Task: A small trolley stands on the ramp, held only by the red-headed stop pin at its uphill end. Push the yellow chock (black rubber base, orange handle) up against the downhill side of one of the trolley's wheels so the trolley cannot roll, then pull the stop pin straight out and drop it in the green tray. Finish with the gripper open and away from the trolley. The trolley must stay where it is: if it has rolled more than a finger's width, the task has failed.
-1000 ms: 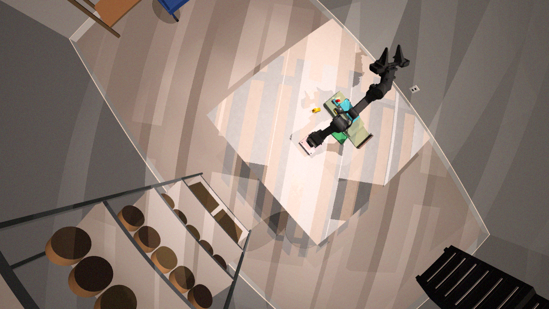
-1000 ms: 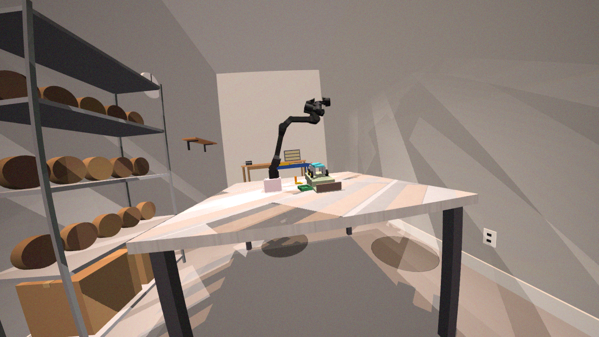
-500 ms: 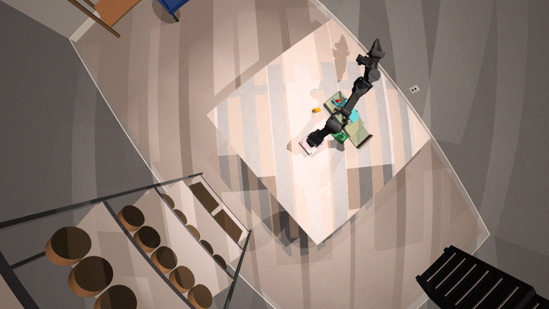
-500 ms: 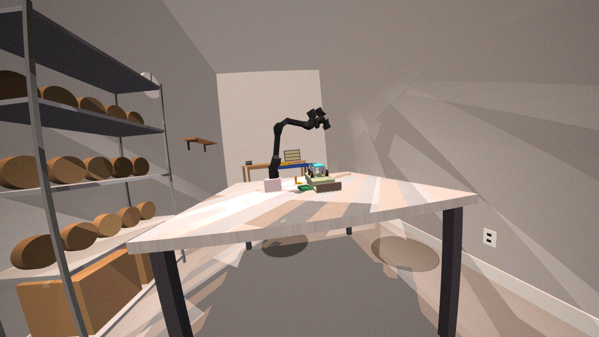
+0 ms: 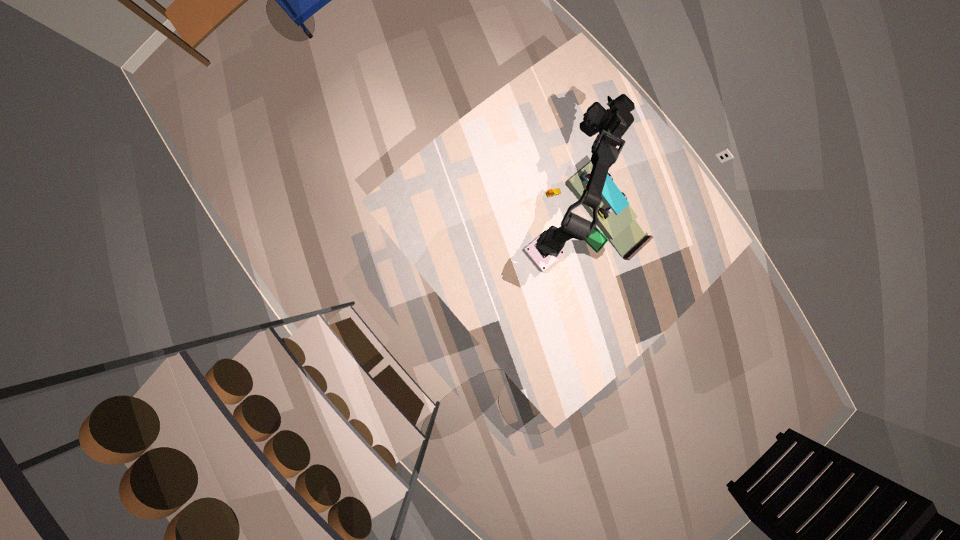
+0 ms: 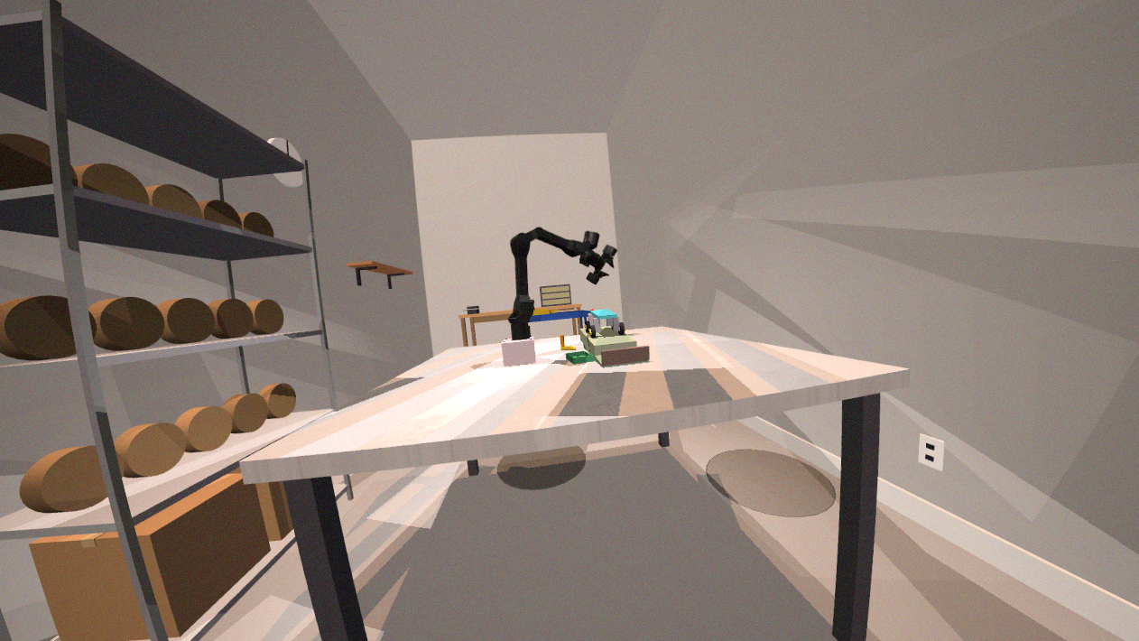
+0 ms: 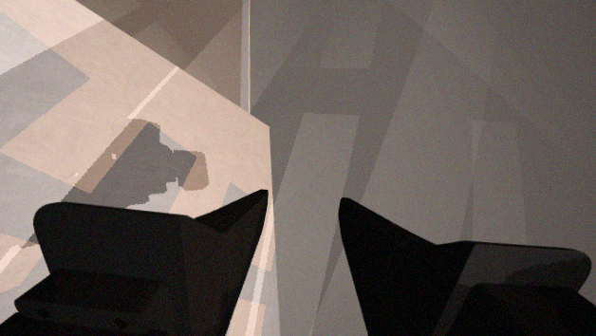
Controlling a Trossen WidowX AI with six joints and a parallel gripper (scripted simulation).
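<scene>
My gripper tip is now 310 mm above the yellow chock, 250 mm past it and 130 mm to the left of it. The rest, counted from my gripper tip: green tray: 380 mm to the right, 340 mm below, 220 mm behind; trolley: 270 mm to the right, 230 mm below, 100 mm behind; stop pin: 210 mm below, 170 mm to the right, 130 mm behind.
</scene>
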